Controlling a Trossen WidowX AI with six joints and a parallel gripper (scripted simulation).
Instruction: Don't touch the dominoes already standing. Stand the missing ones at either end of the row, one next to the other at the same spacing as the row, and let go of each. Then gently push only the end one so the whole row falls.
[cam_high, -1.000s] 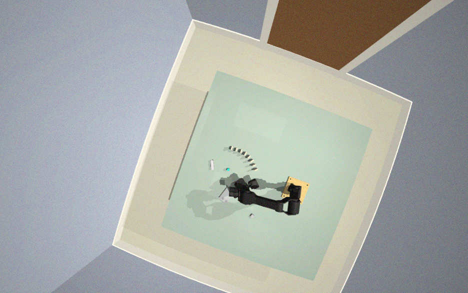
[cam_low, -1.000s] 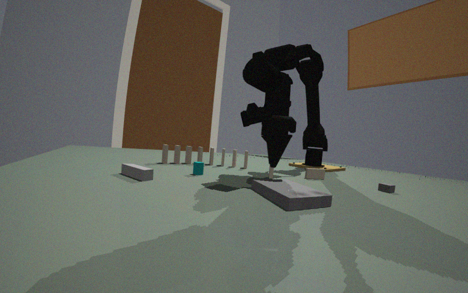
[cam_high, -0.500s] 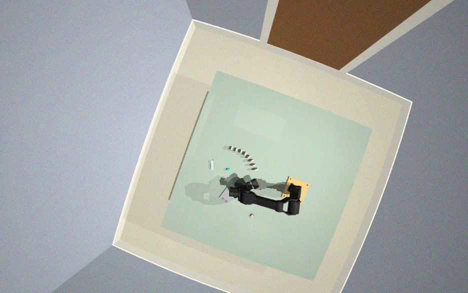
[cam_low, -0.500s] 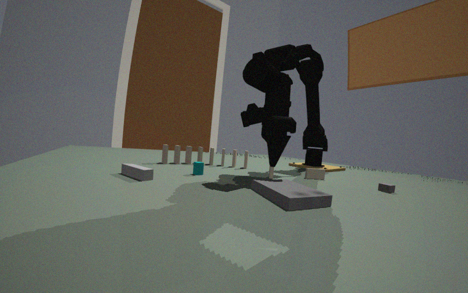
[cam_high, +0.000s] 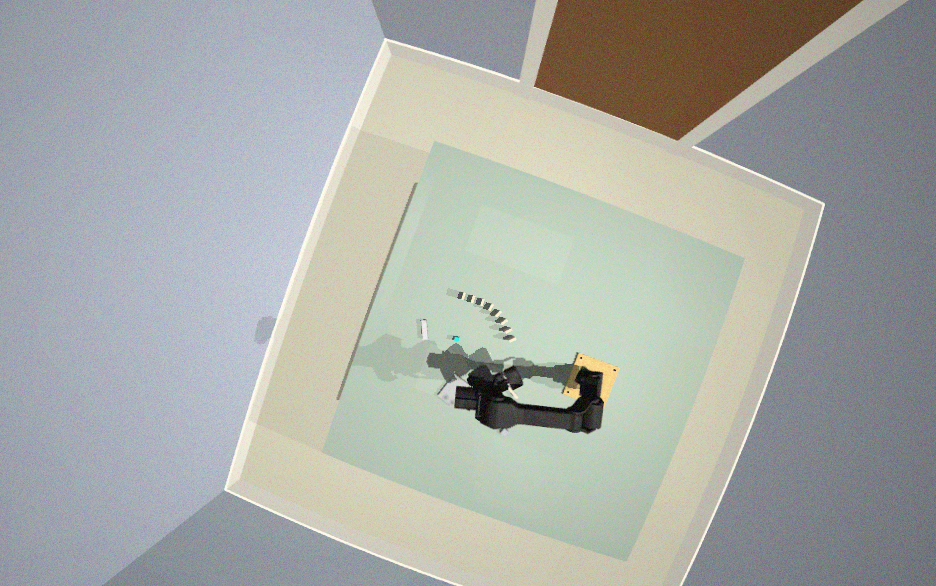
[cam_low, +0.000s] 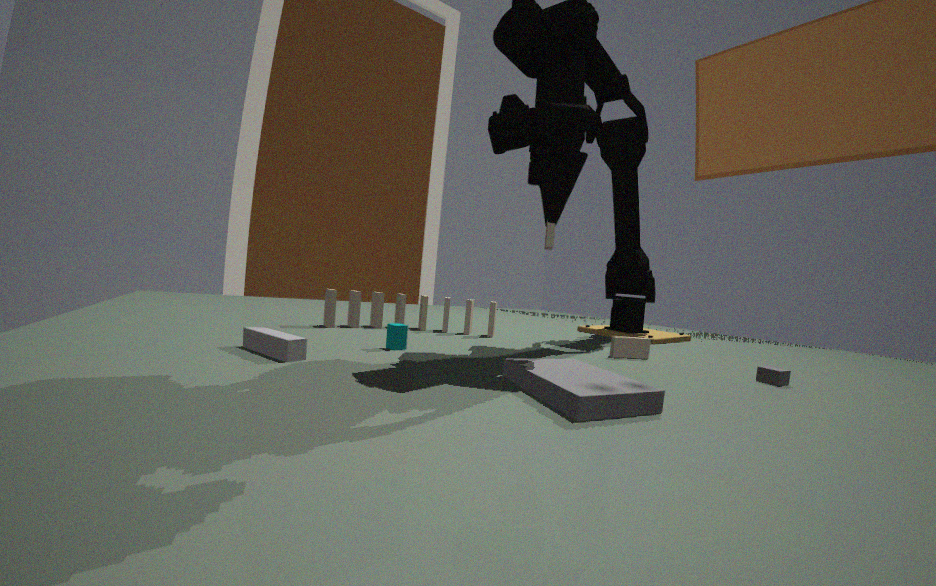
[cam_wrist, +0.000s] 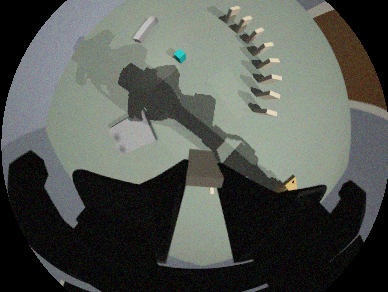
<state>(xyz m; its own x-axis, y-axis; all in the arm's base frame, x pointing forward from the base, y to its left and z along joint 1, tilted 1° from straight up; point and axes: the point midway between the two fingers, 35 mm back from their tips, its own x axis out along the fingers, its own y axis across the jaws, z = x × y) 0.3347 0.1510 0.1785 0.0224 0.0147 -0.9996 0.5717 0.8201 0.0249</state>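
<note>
Now: the flat grey slab 7 cm ahead of my gripper tip, 13 cm to the left of it and 14 cm below it. Also, from my gripper tip: grey bar (28 cm ahead, 1 cm to the right, 14 cm below); small grey block (17 cm behind, 18 cm to the left, 14 cm below); teal cube (16 cm ahead, 4 cm to the right, 14 cm below).
</note>
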